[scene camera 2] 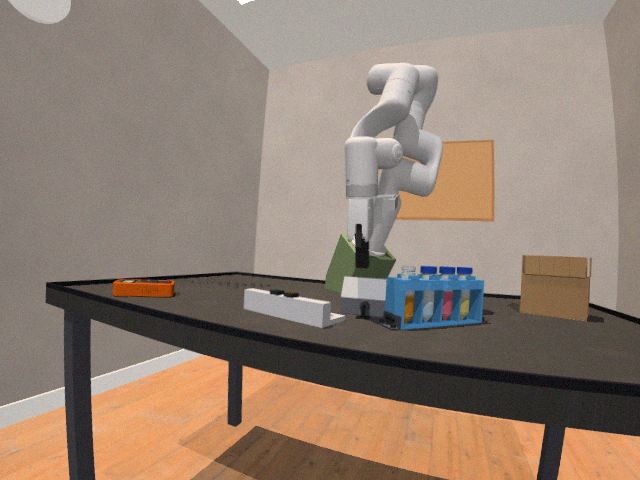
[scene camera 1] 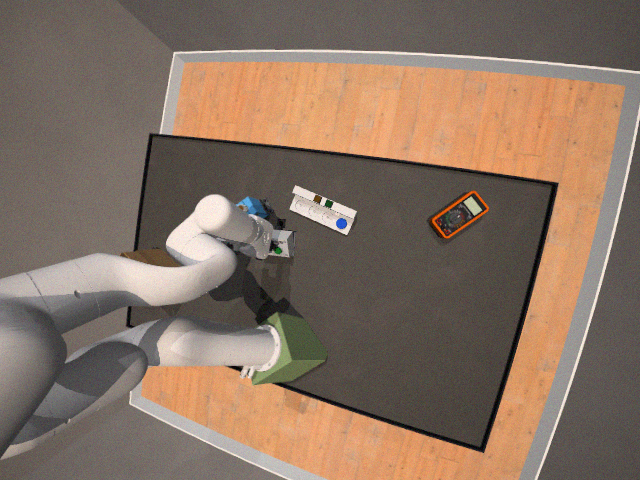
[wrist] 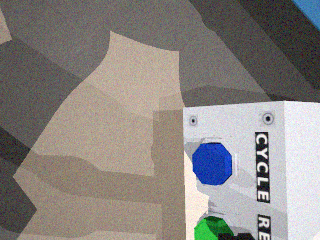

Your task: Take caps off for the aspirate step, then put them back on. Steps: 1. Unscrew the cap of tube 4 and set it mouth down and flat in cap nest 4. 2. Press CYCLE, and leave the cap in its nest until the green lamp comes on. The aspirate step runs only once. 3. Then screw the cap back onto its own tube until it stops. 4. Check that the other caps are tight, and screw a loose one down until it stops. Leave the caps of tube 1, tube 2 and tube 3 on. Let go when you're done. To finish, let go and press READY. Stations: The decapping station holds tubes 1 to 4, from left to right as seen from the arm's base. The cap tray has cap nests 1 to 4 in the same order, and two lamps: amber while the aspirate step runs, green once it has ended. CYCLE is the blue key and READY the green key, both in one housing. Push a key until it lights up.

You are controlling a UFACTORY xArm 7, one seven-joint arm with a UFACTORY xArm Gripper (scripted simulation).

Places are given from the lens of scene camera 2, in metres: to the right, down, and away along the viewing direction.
cardboard box (scene camera 2: 548,288): 0.59, 0.13, 0.71
key housing (scene camera 2: 370,293): 0.12, 0.12, 0.69
The marked spots on the key housing and the cardboard box are 0.48 m apart.
